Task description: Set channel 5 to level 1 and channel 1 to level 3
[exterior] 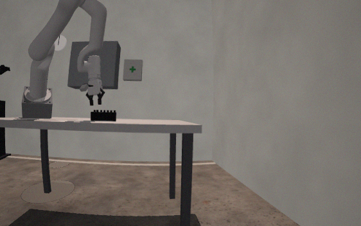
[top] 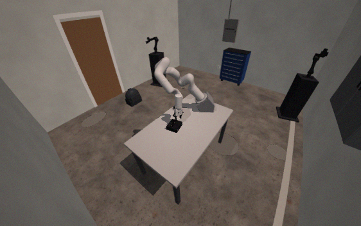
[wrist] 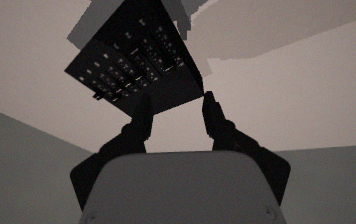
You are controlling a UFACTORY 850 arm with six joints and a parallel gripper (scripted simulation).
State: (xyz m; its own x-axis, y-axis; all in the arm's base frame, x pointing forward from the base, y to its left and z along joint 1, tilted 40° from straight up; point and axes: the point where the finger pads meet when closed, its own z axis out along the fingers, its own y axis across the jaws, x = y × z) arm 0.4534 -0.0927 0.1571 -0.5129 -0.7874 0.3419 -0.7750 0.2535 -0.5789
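Right now my hand is 50 mm above the channel 1 fader cap and 30 mm to the left of it. The rest, counted from my hand: channel 5 fader cap: 90 mm ahead, 50 mm below, 40 mm to the right; then channel 2 fader cap: 60 mm to the right, 50 mm below, 20 mm ahead.
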